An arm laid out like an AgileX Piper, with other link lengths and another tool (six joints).
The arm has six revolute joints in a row. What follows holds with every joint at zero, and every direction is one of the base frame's.
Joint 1 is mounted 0.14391 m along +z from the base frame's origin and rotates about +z.
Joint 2 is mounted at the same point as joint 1 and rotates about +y.
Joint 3 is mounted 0.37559 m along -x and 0.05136 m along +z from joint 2 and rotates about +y.
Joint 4 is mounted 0.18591 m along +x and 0.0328 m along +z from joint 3 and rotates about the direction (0.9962, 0, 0.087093).
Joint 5 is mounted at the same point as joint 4 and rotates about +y.
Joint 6 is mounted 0.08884 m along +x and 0.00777 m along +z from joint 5 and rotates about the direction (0.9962, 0, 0.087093).
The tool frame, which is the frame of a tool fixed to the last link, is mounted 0.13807 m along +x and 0.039 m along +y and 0.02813 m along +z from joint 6; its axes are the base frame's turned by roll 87.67, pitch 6.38 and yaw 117.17 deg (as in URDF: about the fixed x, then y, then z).
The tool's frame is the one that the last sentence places.
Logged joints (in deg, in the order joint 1, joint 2, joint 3, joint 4, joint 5, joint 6), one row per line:
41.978, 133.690, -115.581, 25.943, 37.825, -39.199
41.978, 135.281, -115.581, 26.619, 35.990, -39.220
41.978, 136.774, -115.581, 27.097, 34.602, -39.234
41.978, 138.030, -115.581, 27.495, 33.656, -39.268
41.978, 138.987, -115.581, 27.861, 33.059, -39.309
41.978, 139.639, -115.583, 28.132, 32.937, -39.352
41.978, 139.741, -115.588, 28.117, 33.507, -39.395
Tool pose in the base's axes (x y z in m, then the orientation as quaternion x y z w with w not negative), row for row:
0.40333, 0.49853, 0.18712, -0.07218, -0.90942, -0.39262, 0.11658
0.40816, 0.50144, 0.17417, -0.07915, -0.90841, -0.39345, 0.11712
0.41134, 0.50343, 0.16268, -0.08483, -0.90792, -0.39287, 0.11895
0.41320, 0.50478, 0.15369, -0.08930, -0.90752, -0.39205, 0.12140
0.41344, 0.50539, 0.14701, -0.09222, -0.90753, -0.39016, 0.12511
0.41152, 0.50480, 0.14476, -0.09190, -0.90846, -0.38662, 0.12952
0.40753, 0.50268, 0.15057, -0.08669, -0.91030, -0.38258, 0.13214
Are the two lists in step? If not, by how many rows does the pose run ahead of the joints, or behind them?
The pose runs 1 row ahead of the joints: the pose in row i belongs to the joints in row i + 1.
